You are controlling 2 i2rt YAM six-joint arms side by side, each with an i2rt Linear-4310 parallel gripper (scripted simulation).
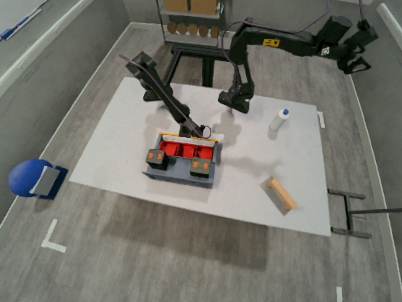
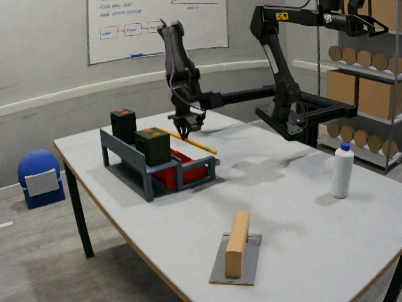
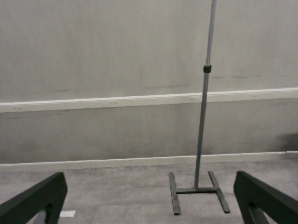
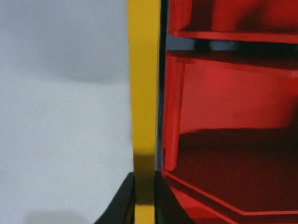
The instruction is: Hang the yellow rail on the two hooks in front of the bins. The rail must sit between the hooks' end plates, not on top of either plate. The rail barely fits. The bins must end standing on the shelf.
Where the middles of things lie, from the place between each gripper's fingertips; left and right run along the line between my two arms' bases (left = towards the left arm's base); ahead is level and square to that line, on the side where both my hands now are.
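My right gripper is 13 cm short of the blue-grey shelf (image 2: 147, 189) and 3 cm above it. The green box (image 2: 154, 143), counted from my right hand, is 21 cm ahead, 11 cm to the left and 5 cm above.
From my left hand (image 1: 367, 59), the green box is 600 mm to the right, 390 mm ahead and 420 mm below. The blue-grey shelf, counted from my left hand as well, is 710 mm to the right, 320 mm ahead and 500 mm below.
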